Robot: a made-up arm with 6 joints. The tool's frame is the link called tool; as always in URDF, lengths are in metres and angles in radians. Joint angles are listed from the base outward.
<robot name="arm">
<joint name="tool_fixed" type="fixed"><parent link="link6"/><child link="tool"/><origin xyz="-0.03 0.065 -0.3"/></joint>
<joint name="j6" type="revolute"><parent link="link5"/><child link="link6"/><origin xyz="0.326 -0.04 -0.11"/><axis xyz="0 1 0"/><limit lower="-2.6" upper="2.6"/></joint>
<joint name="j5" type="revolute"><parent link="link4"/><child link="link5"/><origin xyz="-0.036 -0.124 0.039"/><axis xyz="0 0 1"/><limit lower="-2.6" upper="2.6"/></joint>
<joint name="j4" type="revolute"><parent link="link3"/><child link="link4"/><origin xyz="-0.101 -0.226 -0.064"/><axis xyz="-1 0 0"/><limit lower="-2.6" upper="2.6"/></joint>
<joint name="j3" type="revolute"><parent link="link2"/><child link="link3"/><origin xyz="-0.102 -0.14 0.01"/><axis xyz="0 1 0"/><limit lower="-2.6" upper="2.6"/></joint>
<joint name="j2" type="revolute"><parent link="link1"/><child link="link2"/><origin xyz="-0.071 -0.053 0.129"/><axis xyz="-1 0 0"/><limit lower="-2.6" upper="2.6"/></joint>
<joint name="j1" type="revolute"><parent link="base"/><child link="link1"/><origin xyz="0 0 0.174"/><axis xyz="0 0 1"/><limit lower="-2.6" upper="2.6"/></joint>
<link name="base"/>
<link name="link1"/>
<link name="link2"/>
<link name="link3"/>
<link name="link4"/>
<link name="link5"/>
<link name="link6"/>
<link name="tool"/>
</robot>
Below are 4 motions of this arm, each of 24 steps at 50 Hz.
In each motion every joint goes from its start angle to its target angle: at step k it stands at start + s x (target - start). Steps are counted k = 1, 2, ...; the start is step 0. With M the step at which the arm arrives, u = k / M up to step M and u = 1 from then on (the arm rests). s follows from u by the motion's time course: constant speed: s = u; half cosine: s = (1 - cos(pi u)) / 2; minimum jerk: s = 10 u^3 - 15 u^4 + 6 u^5.
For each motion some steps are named. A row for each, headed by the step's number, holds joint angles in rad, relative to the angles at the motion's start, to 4 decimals.
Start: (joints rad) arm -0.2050 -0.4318 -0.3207 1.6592 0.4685 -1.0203
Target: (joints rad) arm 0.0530 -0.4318 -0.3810 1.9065 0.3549 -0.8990
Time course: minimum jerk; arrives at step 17
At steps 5, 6, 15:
5: 0.0401 0.0000 -0.0094 0.0384 -0.0177 0.0188
6: 0.0619 0.0000 -0.0145 0.0593 -0.0272 0.0291
15: 0.2545 0.0000 -0.0595 0.2440 -0.1121 0.1197

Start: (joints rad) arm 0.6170 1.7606 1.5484 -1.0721 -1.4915 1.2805
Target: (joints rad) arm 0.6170 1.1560 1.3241 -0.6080 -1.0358 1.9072
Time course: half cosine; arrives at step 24
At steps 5, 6, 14, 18, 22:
5: 0.0000 -0.0625 -0.0232 0.0480 0.0471 0.0648
6: 0.0000 -0.0885 -0.0328 0.0680 0.0667 0.0918
14: 0.0000 -0.3805 -0.1412 0.2921 0.2868 0.3945
18: 0.0000 -0.5161 -0.1915 0.3961 0.3890 0.5349
22: 0.0000 -0.5943 -0.2205 0.4562 0.4479 0.6160

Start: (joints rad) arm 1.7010 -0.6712 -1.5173 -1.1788 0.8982 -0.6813
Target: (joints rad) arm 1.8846 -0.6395 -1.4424 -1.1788 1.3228 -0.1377
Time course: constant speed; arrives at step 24
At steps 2, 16, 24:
2: 0.0153 0.0026 0.0062 0.0000 0.0354 0.0453
16: 0.1224 0.0211 0.0499 0.0000 0.2831 0.3624
24: 0.1836 0.0317 0.0749 0.0000 0.4246 0.5436

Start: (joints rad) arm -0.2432 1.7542 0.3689 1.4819 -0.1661 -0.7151
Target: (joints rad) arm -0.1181 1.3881 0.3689 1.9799 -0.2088 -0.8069
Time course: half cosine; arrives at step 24
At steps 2, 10, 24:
2: 0.0021 -0.0062 0.0000 0.0085 -0.0007 -0.0016
10: 0.0464 -0.1357 0.0000 0.1846 -0.0158 -0.0340
24: 0.1251 -0.3661 0.0000 0.4980 -0.0427 -0.0918

